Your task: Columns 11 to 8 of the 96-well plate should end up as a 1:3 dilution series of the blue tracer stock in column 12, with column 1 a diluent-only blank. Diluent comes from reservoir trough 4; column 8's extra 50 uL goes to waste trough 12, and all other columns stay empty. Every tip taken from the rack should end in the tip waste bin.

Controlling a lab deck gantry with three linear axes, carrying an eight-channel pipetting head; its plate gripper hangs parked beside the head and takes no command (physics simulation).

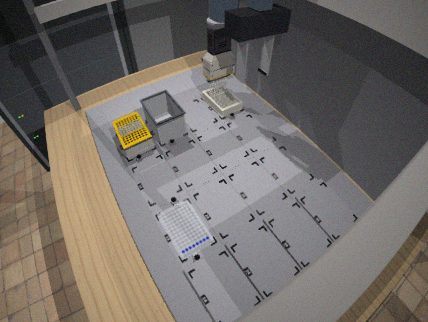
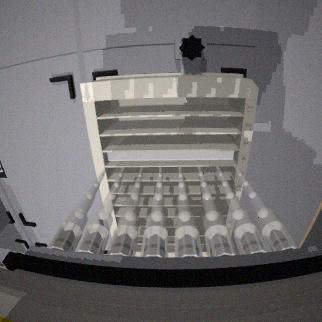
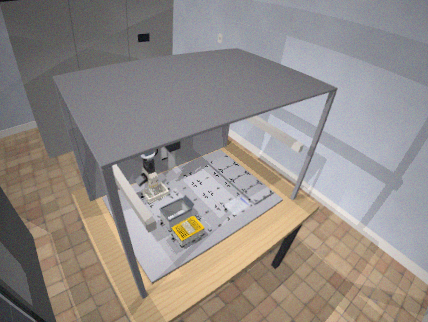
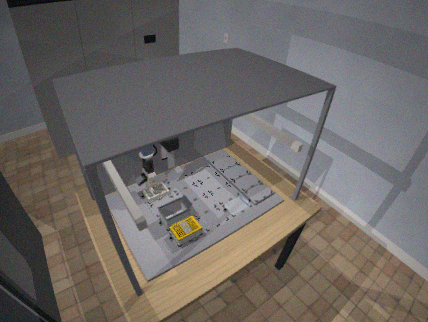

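Note:
The pipetting head [image 1: 218,66] is at the back, over the cream reservoir [image 1: 231,110] [image 2: 165,90]. It carries eight clear tips [image 2: 185,216], with ends close to the bright fourth trough [image 2: 171,155]; whether they dip in is unclear. The parked gripper [image 1: 253,75] hangs beside the head, its fingers apart and empty. The 96-well plate [image 1: 185,225] lies at the front left, blue in the column at its near end; the other wells look pale. The yellow tip rack [image 1: 138,142] [image 3: 188,228] [image 4: 185,227] holds white tips in its middle columns. Liquid levels cannot be read.
The grey open tip waste bin [image 1: 175,129] stands between the tip rack and the reservoir, with its walls rising above the deck. Black corner brackets mark the deck slots. A wooden border [image 1: 80,200] edges the deck, and the enclosure's grey posts [image 3: 125,235] stand at its corners.

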